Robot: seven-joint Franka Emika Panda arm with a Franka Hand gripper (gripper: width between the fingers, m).
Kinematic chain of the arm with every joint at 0, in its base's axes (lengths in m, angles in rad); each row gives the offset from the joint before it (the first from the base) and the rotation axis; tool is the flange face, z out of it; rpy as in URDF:
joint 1: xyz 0 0 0.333 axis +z
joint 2: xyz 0 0 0 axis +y
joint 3: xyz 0 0 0.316 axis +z
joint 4: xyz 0.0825 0 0 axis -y
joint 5: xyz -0.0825 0 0.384 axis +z
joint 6: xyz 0 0 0 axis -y
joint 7: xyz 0.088 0 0 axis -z
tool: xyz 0 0 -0.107 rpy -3.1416 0 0
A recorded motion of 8 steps. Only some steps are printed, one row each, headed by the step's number.
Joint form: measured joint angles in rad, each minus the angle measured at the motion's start. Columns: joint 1, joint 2, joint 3, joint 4, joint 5, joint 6, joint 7.
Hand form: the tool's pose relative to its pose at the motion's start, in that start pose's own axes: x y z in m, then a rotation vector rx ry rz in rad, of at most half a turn. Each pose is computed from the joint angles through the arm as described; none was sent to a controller.
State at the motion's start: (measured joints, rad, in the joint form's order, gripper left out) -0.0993 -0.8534 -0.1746 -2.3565 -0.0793 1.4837 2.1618
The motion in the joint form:
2: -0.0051 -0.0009 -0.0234 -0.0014 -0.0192 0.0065 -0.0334
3: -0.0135 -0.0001 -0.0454 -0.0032 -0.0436 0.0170 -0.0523
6: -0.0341 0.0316 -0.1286 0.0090 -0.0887 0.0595 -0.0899
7: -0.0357 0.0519 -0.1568 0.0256 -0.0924 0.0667 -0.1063
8: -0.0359 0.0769 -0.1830 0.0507 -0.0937 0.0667 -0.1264
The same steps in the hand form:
2: 0.0105 -0.0070 0.0007 0.0046 -0.0018 -0.0119
3: 0.0215 -0.0149 0.0018 0.0142 0.0012 -0.0065
6: 0.0540 -0.0451 0.0063 0.0224 -0.0166 0.0373
7: 0.0628 -0.0557 0.0060 0.0173 -0.0275 0.0459
8: 0.0709 -0.0662 0.0037 0.0101 -0.0361 0.0505

